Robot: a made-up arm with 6 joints. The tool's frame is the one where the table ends. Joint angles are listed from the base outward.
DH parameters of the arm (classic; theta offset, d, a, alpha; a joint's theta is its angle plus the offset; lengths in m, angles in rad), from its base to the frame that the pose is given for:
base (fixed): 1.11 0 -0.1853 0
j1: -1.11 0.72 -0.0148 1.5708
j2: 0 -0.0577 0.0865 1.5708
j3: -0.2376 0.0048 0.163 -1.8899
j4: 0 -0.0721 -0.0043 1.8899
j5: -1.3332 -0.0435 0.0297 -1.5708
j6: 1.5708 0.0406 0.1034 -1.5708
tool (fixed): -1.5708 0.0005 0 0
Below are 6 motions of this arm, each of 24 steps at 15 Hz.
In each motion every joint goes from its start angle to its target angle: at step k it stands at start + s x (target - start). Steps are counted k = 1, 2, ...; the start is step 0. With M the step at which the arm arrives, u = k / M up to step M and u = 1 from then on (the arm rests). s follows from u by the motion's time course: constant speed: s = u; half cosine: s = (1 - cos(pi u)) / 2; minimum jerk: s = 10 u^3 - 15 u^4 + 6 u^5.
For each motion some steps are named. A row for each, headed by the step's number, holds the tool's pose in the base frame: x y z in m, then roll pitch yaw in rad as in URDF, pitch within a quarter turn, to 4 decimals.
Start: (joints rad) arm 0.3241 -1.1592 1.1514 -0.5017 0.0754 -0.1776
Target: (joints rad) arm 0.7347 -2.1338 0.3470 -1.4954 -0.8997 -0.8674
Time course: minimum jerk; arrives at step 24
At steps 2, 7, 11, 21, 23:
2: 0.1280 -0.2080 0.4505 -0.0575 0.2950 -1.6085
7: 0.0744 -0.1870 0.3854 -0.4344 0.4298 -1.7233
11: -0.0676 -0.1632 0.3129 -1.1590 0.4584 -2.0931
21: -0.3645 -0.1896 0.3778 -1.9539 -0.2273 -2.6890
23: -0.3704 -0.1912 0.3824 -1.9582 -0.2502 -2.7025

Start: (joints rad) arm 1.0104 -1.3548 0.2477 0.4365 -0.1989 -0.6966
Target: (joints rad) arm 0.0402 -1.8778 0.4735 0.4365 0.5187 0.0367
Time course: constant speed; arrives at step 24
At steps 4, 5, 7, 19, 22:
4: -0.1495 0.0592 0.4978 0.8914 1.0246 0.7157
5: -0.1379 0.0563 0.4924 0.8471 1.0402 0.5947
7: -0.1162 0.0478 0.4824 0.7452 1.0609 0.3421
19: -0.0497 -0.0447 0.4502 0.2246 0.8849 -1.0117
22: -0.0509 -0.0681 0.4507 0.1842 0.7888 -1.2408

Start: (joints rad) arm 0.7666 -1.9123 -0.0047 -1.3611 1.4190 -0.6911
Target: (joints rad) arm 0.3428 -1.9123 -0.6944 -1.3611 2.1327 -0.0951
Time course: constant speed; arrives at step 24
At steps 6, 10, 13, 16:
6: -0.2985 -0.1624 0.3936 -2.0840 0.1634 -0.4465
10: -0.2980 -0.1108 0.3979 -1.9056 0.2500 -0.4231
13: -0.2934 -0.0711 0.4046 -1.7586 0.3045 -0.4001
16: -0.2848 -0.0314 0.4144 -1.6010 0.3484 -0.3729

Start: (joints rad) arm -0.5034 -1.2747 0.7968 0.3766 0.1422 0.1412
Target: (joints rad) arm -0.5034 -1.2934 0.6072 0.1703 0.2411 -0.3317
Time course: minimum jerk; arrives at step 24
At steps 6, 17, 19, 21, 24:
6: 0.0937 -0.2151 0.5121 0.7974 0.5460 -1.4723
17: 0.1202 -0.1874 0.4650 0.3310 0.6533 -1.6110
19: 0.1223 -0.1833 0.4592 0.2727 0.6648 -1.6283
21: 0.1233 -0.1809 0.4560 0.2403 0.6710 -1.6380
24: 0.1236 -0.1801 0.4549 0.2295 0.6731 -1.6412

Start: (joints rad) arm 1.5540 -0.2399 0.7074 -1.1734 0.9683 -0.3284
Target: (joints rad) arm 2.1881 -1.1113 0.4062 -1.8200 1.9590 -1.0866
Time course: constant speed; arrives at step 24
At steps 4, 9, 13, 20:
4: -0.0379 0.1410 0.5447 -0.4028 -0.2591 -0.5258
9: -0.0691 0.0821 0.4808 -0.8836 -0.5772 -0.2455
13: -0.0798 0.0259 0.4506 -1.3791 -0.7716 0.1416
20: -0.0746 -0.0624 0.4400 -2.4462 -0.7769 1.0962

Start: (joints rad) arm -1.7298 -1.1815 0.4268 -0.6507 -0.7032 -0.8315
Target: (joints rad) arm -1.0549 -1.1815 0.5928 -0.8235 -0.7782 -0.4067
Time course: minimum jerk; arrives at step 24
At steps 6, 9, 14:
6: 0.0765 -0.3653 0.4149 -2.6537 1.3442 0.9901
9: 0.0832 -0.3504 0.4078 -2.4551 1.3303 1.2053
14: 0.0912 -0.3186 0.3939 -2.0666 1.2930 1.6269

